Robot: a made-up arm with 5 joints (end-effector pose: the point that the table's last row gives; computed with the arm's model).
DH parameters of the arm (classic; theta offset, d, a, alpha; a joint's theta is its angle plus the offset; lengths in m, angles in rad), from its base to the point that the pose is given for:
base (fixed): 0 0.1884 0 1.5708
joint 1: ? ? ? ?
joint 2: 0 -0.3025 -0.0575 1.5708
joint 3: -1.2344 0 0.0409 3.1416
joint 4: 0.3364 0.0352 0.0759 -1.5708
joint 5: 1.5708 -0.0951 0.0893 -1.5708
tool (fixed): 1.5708 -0.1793 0 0
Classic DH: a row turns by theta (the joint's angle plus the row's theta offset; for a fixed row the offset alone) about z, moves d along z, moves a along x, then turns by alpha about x.
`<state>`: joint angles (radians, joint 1 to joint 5).
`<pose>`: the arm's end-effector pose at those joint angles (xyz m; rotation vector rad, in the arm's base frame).
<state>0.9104 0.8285 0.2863 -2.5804 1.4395</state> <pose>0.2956 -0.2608 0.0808 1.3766 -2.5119 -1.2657</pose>
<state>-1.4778 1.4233 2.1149 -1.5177 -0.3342</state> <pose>-0.0715 -0.3072 0.1619 1.1078 -1.9923 -1.1330</pose>
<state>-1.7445 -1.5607 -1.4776 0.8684 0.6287</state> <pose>-0.2517 0.2136 0.3138 -0.8154 -2.2090 1.2112</pose>
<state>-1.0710 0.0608 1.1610 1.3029 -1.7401</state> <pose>-0.3434 0.1636 -0.1244 1.5267 0.9308 -1.0024</pose>
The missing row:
joint 1: 0 0.0665 0.0653 -1.5708
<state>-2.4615 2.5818 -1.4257 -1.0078 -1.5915</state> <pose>-0.3284 -0.2882 0.5757 -1.4128 -1.2960 -0.3660</pose>
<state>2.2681 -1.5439 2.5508 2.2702 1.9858</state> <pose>0.1411 -0.0915 0.2715 0.3333 -0.1287 -1.8096</pose>
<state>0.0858 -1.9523 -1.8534 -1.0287 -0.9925</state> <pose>0.3181 0.0835 -0.3296 1.5211 -0.4714 -2.0064</pose>
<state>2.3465 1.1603 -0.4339 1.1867 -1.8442</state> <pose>0.4622 -0.1386 0.3349 0.6681 -0.7410 0.2169</pose>
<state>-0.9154 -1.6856 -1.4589 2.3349 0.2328</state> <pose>-0.0778 -0.0256 0.1585 -2.0157 -1.2239 0.1087</pose>
